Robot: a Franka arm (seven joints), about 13 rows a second.
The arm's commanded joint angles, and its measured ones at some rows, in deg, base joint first. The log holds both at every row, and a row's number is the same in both.
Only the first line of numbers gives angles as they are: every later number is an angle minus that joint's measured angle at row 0.
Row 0, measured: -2.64, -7.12, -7.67, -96.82, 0.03, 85.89, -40.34
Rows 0 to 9, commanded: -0.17, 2.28, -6.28, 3.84, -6.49, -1.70, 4.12; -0.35, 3.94, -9.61, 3.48, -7.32, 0.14, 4.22; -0.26, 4.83, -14.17, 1.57, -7.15, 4.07, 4.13; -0.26, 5.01, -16.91, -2.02, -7.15, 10.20, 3.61; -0.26, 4.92, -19.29, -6.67, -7.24, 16.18, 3.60; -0.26, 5.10, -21.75, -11.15, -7.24, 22.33, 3.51; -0.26, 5.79, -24.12, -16.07, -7.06, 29.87, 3.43; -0.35, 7.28, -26.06, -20.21, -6.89, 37.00, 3.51; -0.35, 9.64, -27.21, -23.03, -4.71, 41.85, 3.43; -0.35, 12.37, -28.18, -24.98, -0.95, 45.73, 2.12
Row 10, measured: -1.08, 9.51, -26.54, -20.92, -4.90, 39.26, 2.60
